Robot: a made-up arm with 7 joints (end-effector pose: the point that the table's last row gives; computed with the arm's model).
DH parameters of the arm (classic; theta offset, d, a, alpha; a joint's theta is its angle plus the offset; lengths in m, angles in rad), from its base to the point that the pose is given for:
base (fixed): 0 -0.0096 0.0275 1.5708
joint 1: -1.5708 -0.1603 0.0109 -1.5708
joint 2: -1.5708 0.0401 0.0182 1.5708
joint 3: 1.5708 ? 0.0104 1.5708
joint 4: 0 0.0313 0.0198 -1.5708
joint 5: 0 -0.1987 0.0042 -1.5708
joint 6: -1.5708 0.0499 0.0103 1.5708
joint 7: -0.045 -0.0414 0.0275 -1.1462
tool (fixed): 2.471 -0.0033 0 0
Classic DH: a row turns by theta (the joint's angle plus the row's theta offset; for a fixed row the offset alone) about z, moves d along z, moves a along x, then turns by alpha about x.
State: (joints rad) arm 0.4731 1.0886 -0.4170 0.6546 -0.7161 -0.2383 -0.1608
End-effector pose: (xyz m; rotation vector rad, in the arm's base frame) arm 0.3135 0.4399 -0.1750 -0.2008 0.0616 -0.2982
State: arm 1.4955 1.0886 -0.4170 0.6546 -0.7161 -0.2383 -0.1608
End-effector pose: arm 0.3178 0.4399 0.1482 -0.0304 -0.9495 -0.3723
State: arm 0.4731 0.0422 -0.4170 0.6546 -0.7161 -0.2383 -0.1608
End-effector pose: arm 0.3631 0.0695 -0.2719 -1.1197 -0.0361 -0.7926
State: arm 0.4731 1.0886 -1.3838 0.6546 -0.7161 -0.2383 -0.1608
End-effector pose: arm 0.2260 0.4045 -0.2957 -0.0994 0.9849 -0.5832
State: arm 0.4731 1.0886 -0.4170 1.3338 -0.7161 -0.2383 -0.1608
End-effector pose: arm 0.3031 0.3375 -0.1272 -0.1272 -0.1652 -0.9365
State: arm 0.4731 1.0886 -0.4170 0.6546 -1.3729 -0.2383 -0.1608
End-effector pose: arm 0.3091 0.4301 -0.2092 0.2491 0.5328 -0.4065
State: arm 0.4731 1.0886 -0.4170 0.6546 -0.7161 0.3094 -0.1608
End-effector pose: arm 0.3410 0.4388 -0.1880 0.0259 -0.0263 0.1927
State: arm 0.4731 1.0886 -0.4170 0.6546 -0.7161 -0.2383 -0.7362
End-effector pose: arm 0.3157 0.4450 -0.1897 0.0583 -0.4180 -0.4922
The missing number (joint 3, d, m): -0.2956
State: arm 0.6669 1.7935 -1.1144 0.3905 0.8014 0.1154 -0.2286
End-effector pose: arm 0.1188 0.6106 0.0573 -0.1500 -0.7977 0.7536
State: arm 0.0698 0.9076 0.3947 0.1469 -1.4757 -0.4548 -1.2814
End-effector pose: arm 0.1892 0.4890 -0.3274 0.1008 -0.3075 -0.3713
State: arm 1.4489 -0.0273 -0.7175 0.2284 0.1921 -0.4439 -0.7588
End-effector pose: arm 0.4832 0.0730 0.0443 -1.2996 -1.4256 -0.7914
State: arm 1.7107 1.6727 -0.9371 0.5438 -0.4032 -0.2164 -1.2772
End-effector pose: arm 0.1419 0.5855 0.1201 0.9574 -1.5306 -0.0008
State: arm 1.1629 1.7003 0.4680 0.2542 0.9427 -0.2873 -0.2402
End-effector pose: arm -0.0055 0.5941 0.0939 -0.5505 -2.9613 -0.2173
